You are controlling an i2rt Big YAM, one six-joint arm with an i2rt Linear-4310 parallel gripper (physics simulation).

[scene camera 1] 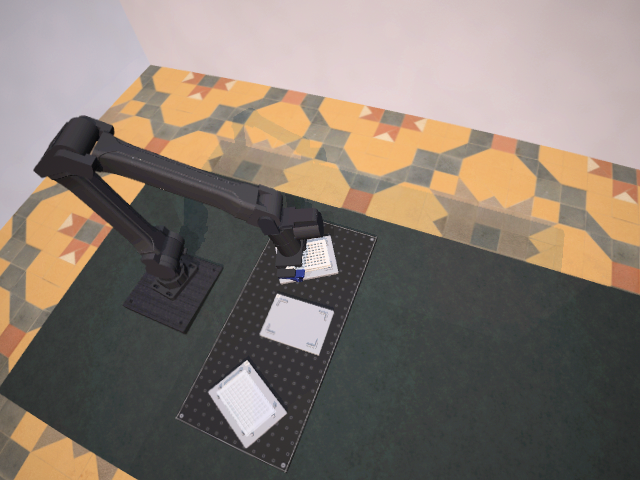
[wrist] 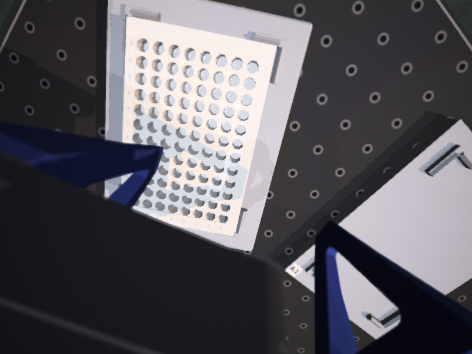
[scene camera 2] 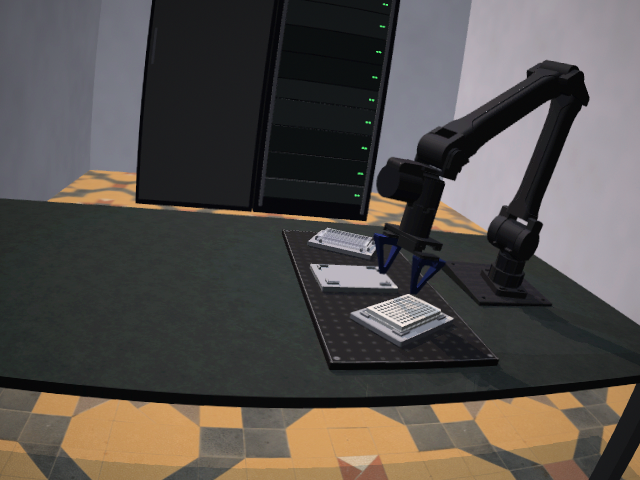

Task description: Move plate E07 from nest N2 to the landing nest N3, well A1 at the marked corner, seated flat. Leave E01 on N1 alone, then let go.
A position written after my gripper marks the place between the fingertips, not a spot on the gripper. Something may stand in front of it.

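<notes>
Scene camera 2 shows my gripper (scene camera 2: 397, 283), open and holding nothing; scene camera 1 also shows the gripper (scene camera 1: 301, 264). In the wrist view: the gripper (wrist: 244, 195) and a nest (wrist: 409, 215).
</notes>
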